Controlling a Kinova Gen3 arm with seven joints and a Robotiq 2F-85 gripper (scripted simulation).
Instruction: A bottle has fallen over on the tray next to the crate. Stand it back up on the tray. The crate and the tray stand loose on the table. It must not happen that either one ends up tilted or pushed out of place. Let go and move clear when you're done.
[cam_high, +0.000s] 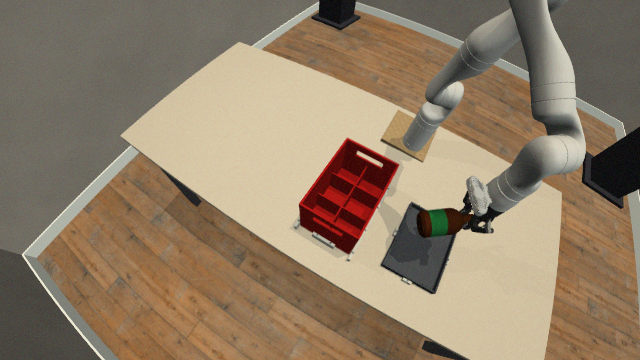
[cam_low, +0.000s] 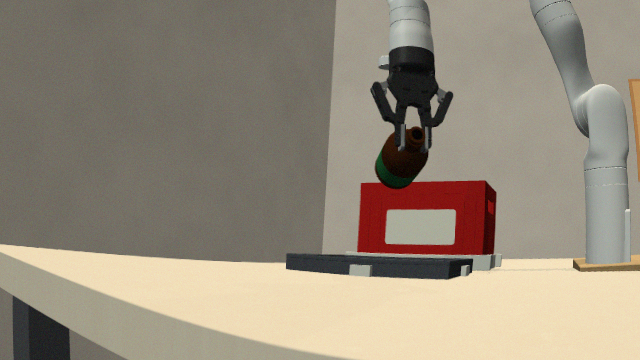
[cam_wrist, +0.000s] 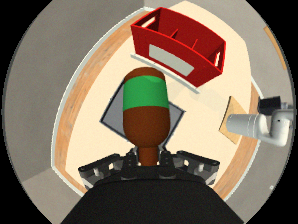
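Right now my hand is 4 cm to the left of the brown bottle, 3 cm short of it and 1 cm above it. From my hand the other things lie so: dark grey tray: 19 cm below, 5 cm ahead, 3 cm to the right; red crate: 32 cm to the right, 12 cm below, 9 cm ahead.
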